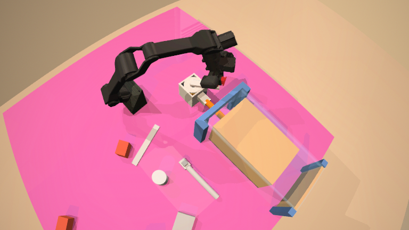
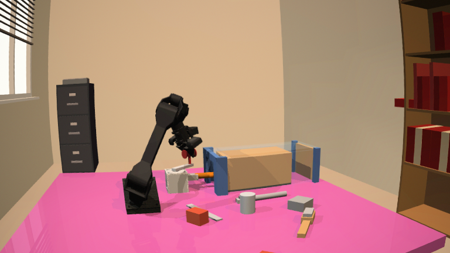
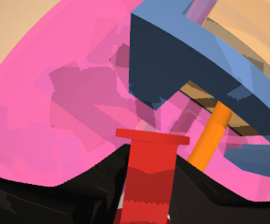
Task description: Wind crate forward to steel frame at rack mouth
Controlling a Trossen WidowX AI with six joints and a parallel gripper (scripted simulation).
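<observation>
Right now the winch handle is 40 mm behind my gripper tip, 30 mm to the right of it and 30 mm below it. The rest, counted from my gripper tip: blue steel frame (80 mm ahead, 70 mm to the right, 20 mm below); winch (100 mm below, 100 mm behind, 90 mm to the right); red knob (10 mm to the right, 10 mm behind).
</observation>
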